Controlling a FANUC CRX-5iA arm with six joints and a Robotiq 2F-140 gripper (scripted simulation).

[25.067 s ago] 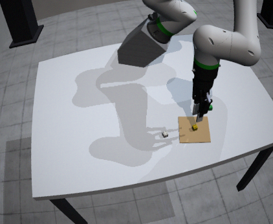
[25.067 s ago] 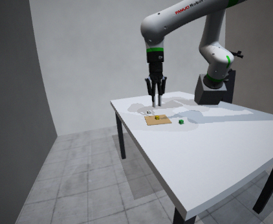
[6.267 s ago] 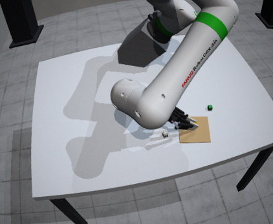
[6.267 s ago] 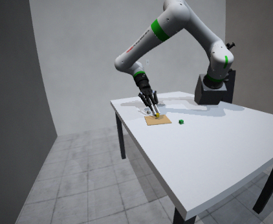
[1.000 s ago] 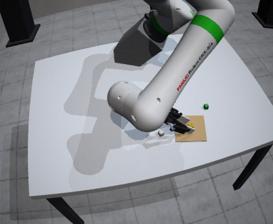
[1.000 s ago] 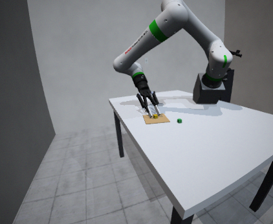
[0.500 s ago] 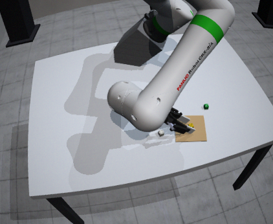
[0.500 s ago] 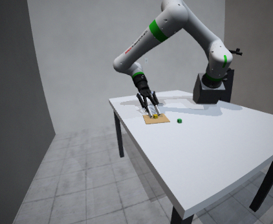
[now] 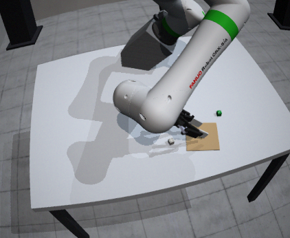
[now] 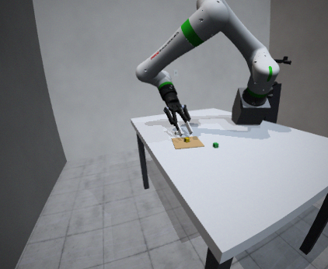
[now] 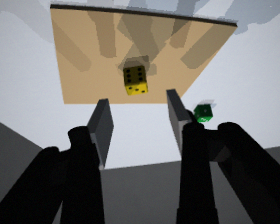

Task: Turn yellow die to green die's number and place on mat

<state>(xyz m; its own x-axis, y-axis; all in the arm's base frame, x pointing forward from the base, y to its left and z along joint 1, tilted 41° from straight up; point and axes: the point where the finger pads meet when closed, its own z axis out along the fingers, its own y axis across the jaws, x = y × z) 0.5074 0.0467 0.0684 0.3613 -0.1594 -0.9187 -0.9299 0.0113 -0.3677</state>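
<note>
Right now the yellow die is 50 mm below my hand, 20 mm to the left of it and 10 mm behind it. Also, from my hand: white die 110 mm to the right, 60 mm below, 10 mm ahead; green die 120 mm to the left, 110 mm behind, 60 mm below; tan mat 60 mm below, 20 mm to the left.
</note>
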